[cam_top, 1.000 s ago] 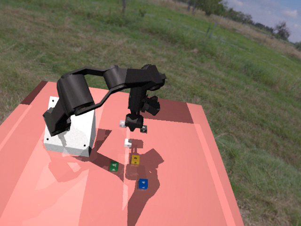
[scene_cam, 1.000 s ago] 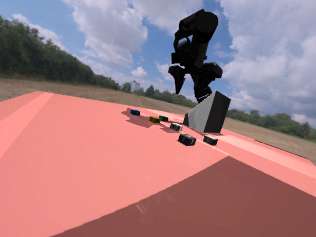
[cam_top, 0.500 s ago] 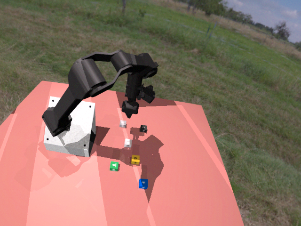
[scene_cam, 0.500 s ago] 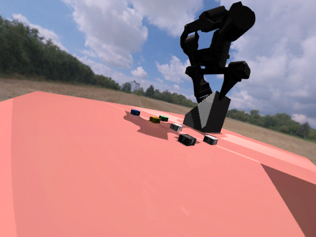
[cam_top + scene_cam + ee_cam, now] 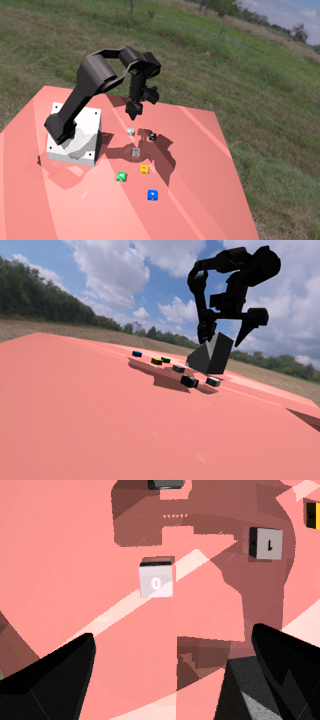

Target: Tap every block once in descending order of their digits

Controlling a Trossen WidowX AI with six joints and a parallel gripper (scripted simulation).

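Right now my gripper tip is 120 mm above the black block marked 7, 100 mm short of it and 10 mm to the left of it. Also, from my gripper tip: grey block marked 0 (120 mm below, 10 mm to the left); then yellow block marked 3 (200 mm to the right, 120 mm below, 60 mm ahead); then white block marked 1 (120 mm below, 110 mm to the right, 30 mm ahead).
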